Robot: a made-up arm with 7 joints.
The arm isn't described. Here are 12 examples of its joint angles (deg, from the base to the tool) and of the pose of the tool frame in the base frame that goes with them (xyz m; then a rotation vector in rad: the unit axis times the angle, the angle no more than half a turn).
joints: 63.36 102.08 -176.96 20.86 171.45 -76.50 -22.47
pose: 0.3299 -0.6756 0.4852 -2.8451 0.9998 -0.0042
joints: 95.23 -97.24 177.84 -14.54 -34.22 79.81 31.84
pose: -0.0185 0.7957 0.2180 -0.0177 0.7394 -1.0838
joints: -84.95 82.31 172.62 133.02 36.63 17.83 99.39
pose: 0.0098 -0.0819 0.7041 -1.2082 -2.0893 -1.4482
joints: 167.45 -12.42 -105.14 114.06 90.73 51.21 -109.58
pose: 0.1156 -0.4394 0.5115 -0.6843 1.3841 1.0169
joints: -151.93 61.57 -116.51 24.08 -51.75 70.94 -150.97
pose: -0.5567 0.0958 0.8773 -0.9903 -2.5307 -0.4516
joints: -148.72 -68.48 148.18 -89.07 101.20 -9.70 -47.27
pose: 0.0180 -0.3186 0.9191 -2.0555 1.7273 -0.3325
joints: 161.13 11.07 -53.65 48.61 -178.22 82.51 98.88
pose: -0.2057 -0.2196 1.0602 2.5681 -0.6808 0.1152
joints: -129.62 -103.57 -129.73 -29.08 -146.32 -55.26 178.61
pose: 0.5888 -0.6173 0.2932 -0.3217 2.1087 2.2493
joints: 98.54 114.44 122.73 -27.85 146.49 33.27 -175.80
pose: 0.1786 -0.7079 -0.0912 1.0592 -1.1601 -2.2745
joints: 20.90 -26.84 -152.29 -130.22 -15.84 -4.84 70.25
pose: 0.2408 -0.2931 0.5112 -0.7952 -0.9284 0.0147
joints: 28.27 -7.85 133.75 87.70 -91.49 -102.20 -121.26
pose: -0.4341 0.0684 0.6635 1.3444 -0.7447 0.9687
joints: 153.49 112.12 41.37 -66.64 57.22 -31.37 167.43
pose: -0.3926 -0.5996 0.4530 -1.9133 -0.0046 0.3083
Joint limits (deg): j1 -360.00..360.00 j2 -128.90..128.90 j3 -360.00..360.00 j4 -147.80..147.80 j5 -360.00..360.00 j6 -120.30..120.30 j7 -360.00..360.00
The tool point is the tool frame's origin. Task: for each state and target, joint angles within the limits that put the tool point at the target. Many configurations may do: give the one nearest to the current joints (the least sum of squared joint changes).
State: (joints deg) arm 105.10 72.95 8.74 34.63 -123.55 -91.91 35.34
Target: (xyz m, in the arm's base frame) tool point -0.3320 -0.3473 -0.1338
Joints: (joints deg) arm 112.43 104.15 3.32 48.27 -128.53 -87.58 35.34
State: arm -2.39 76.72 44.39 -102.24 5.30 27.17 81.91
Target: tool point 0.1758 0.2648 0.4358
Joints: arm 44.26 86.04 75.21 -147.80 -1.45 23.03 81.91
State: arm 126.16 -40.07 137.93 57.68 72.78 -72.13 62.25
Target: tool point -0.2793 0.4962 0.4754
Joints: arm 107.74 -44.91 133.39 91.38 85.85 -78.37 62.25
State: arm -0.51 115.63 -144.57 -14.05 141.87 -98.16 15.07
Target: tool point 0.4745 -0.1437 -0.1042
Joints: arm -4.53 126.34 -149.06 -46.37 127.09 -120.30 15.07
